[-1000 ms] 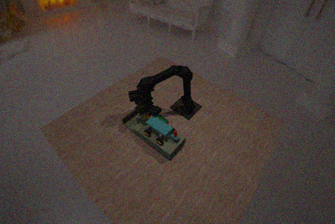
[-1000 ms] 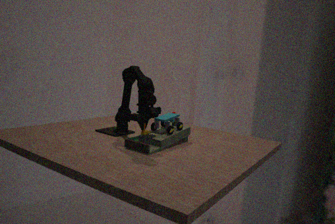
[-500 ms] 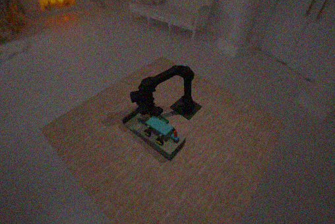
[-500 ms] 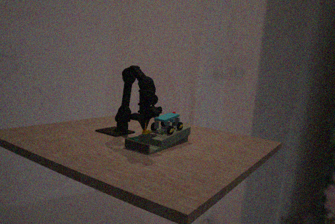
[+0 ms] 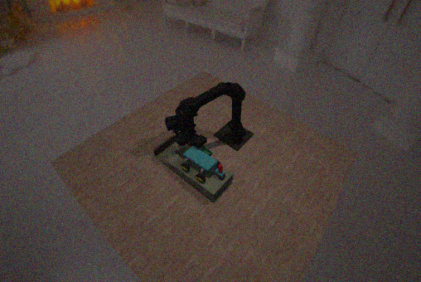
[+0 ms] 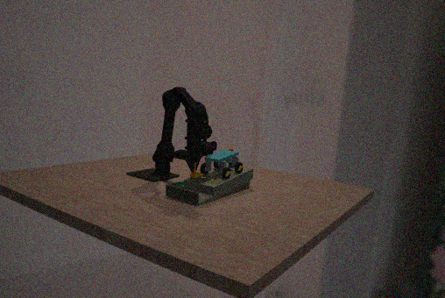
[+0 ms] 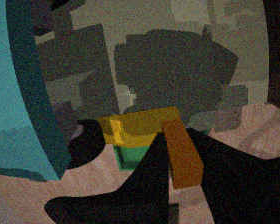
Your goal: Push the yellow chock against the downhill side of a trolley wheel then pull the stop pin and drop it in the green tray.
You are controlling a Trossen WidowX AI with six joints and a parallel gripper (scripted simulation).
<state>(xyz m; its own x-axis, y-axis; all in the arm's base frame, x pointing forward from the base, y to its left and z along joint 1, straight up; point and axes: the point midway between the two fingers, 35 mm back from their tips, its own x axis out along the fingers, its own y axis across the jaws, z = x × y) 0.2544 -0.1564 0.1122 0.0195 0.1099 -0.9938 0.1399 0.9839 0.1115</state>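
The yellow chock lies 2 cm to the left of my gripper tip. Also, from my gripper tip: grey-green ramp: 7 cm ahead, 11 cm to the left, 4 cm below; then green tray: 6 cm behind, 2 cm to the left, 10 cm below; then trolley: 8 cm ahead, 11 cm to the left, 2 cm above.
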